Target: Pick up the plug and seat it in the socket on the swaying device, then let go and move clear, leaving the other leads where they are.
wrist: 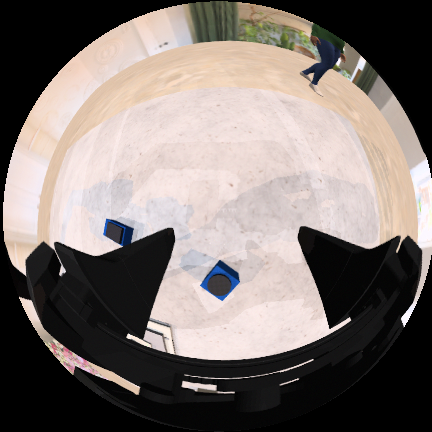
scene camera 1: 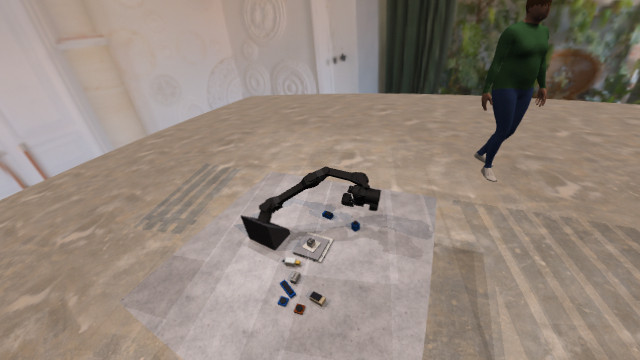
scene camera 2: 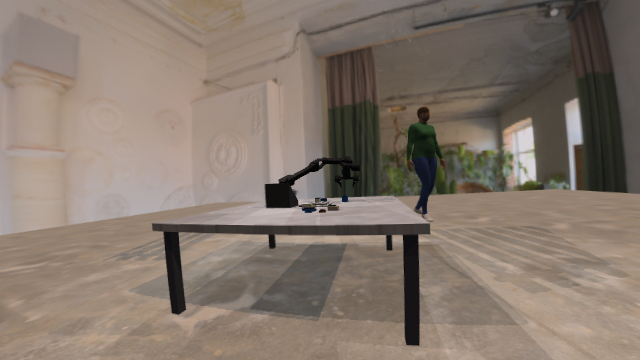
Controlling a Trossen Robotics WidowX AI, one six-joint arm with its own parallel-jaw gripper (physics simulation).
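My gripper (scene camera 1: 360, 203) (scene camera 2: 346, 184) (wrist: 238, 233) is open and empty, pointing down high above the table. A blue block with a dark round face (scene camera 1: 355, 226) (scene camera 2: 345, 199) (wrist: 219, 285) stands below it, near the middle between the fingers in the wrist view. A second blue block with a dark rectangular face (scene camera 1: 327, 215) (wrist: 115, 232) lies farther left. I cannot tell which piece is the plug. The device, a grey plate (scene camera 1: 303, 251) carrying a small grey block (scene camera 1: 311, 242), sits near the arm's base; its corner shows in the wrist view (wrist: 161, 342), partly hidden by the gripper. Its socket opening cannot be made out.
Towards the front of the table lie a white and yellow piece (scene camera 1: 291, 261), a grey piece (scene camera 1: 295, 277), a long blue piece (scene camera 1: 287, 288), a small blue piece (scene camera 1: 283, 301), a red piece (scene camera 1: 299, 309) and a tan-black piece (scene camera 1: 317, 298). A person (scene camera 1: 517, 60) (scene camera 2: 424, 145) is beyond the table.
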